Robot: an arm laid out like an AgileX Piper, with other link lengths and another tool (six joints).
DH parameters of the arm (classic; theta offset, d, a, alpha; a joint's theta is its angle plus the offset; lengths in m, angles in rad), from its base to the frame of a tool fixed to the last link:
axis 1: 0 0.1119 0 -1.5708
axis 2: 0.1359 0 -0.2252 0
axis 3: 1.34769 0 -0.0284 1.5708
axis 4: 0 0.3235 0 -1.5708
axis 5: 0 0 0 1.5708
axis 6: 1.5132 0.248 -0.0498 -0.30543
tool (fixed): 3.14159 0.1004 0 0
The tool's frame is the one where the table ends.
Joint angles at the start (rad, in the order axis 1, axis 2, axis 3, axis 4, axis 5, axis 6):
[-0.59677, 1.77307, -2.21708, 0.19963, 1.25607, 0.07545]
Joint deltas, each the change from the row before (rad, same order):
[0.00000, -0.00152, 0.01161, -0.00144, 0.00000, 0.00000]
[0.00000, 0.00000, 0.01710, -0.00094, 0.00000, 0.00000]
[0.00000, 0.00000, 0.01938, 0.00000, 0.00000, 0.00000]
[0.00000, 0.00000, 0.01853, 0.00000, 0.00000, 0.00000]
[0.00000, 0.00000, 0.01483, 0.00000, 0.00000, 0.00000]
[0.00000, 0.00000, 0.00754, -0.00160, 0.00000, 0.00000]
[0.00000, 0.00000, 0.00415, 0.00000, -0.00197, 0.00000]
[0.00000, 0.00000, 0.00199, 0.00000, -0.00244, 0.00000]
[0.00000, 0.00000, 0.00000, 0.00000, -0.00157, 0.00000]
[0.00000, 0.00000, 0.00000, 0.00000, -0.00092, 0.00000]
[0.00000, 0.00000, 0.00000, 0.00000, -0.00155, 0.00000]
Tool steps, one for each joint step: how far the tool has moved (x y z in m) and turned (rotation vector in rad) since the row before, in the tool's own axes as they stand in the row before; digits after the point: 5 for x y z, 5 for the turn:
[0.00140, 0.00501, 0.00155, -0.00985, 0.00250, 0.00073]
[0.00196, 0.00851, 0.00323, -0.01673, 0.00300, 0.00210]
[0.00187, 0.00969, 0.00369, -0.01898, 0.00253, 0.00299]
[0.00179, 0.00926, 0.00354, -0.01815, 0.00242, 0.00286]
[0.00144, 0.00740, 0.00284, -0.01452, 0.00194, 0.00229]
[0.00124, 0.00370, 0.00140, -0.00736, 0.00228, 0.00023]
[0.00039, 0.00141, 0.00096, -0.00210, 0.00051, 0.00064]
[0.00018, 0.00017, 0.00057, 0.00049, 0.00022, 0.00032]
[-0.00001, -0.00053, 0.00012, 0.00157, -0.00003, 0.00001]
[-0.00001, -0.00031, 0.00007, 0.00092, -0.00002, 0.00000]
[-0.00001, -0.00052, 0.00012, 0.00155, -0.00003, 0.00001]

